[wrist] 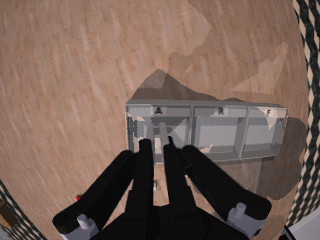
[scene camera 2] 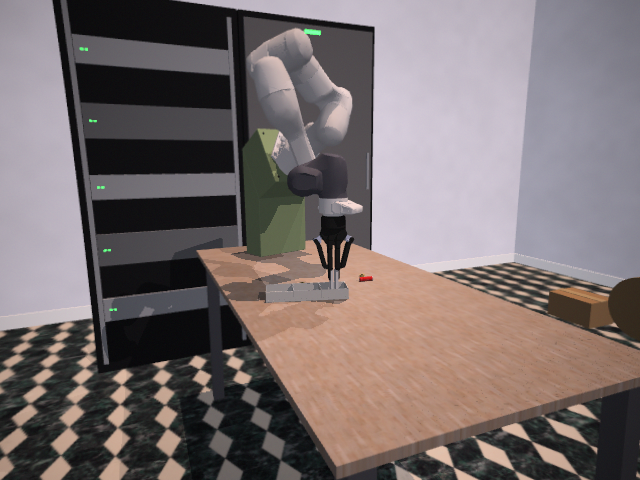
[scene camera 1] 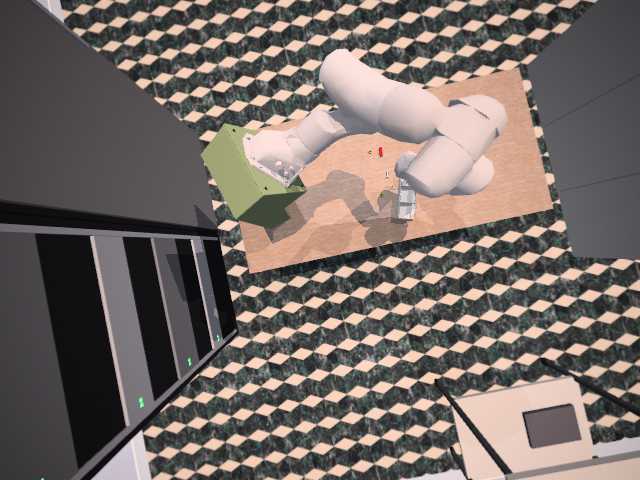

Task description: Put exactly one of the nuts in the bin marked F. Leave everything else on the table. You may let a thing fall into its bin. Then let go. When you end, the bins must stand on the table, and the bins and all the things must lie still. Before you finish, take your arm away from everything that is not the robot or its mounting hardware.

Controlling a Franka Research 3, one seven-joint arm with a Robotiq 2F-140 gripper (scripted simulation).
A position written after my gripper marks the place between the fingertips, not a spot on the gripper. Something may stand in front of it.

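Visible: my gripper (scene camera 2: 333, 289), together with a grey three-compartment bin tray (scene camera 2: 314, 291). The wrist view contains both the tray (wrist: 217, 128) and my gripper (wrist: 156, 132).
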